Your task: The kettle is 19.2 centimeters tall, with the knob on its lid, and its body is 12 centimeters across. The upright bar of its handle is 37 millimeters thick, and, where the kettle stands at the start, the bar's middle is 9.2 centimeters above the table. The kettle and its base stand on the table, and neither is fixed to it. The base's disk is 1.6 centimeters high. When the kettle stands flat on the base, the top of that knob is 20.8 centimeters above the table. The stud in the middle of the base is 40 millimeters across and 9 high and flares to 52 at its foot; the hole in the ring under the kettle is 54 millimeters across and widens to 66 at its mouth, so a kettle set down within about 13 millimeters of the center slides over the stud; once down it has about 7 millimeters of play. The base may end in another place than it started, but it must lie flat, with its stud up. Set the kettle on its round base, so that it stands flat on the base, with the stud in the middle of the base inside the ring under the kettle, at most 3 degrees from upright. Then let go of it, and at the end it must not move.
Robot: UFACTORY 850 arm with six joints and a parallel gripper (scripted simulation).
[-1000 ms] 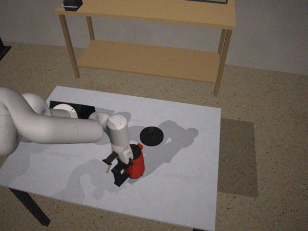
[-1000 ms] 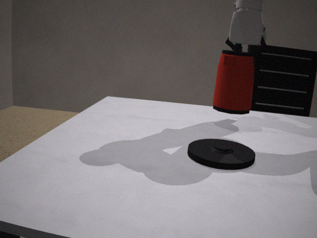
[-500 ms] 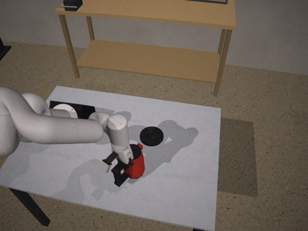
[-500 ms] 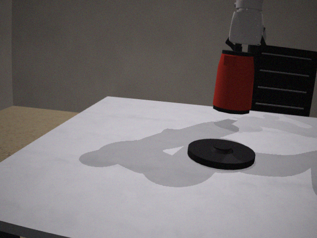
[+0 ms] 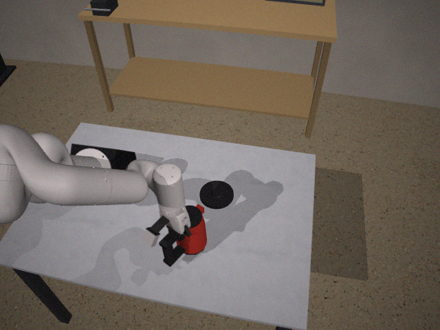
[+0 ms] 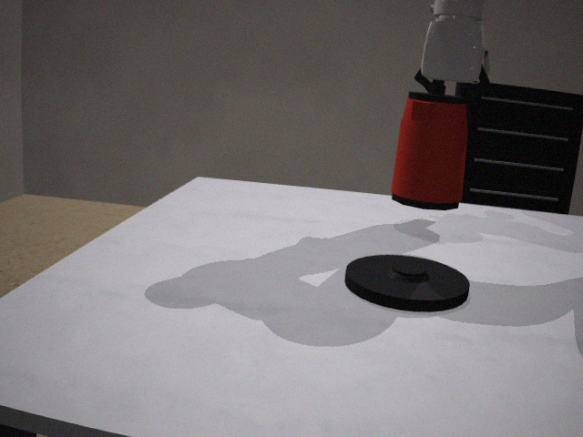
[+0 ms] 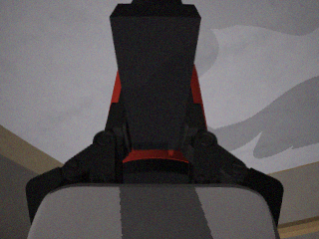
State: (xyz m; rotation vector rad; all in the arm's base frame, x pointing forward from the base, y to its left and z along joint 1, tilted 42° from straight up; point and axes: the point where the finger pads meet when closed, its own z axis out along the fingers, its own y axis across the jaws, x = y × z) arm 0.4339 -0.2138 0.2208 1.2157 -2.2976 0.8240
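Right now the red kettle is 2 cm ahead of my hand, 3 cm to the left of it and 5 cm below it. From my hand the other things lie so: round black base: 11 cm ahead, 33 cm to the left, 18 cm below.
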